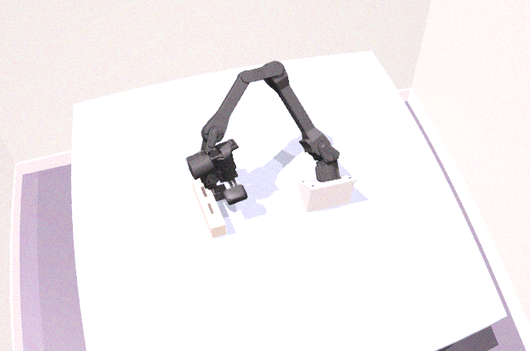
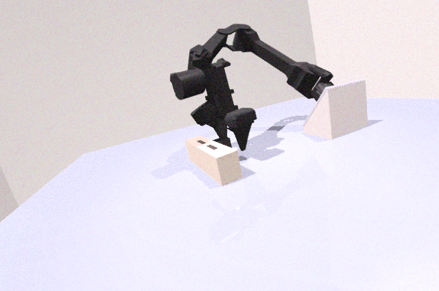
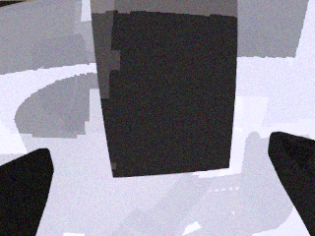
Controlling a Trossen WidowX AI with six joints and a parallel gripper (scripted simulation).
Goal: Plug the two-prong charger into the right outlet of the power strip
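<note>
My gripper tip is now 5 cm short of the black two-prong charger, 1 cm to the right of it and 1 cm below it.
</note>
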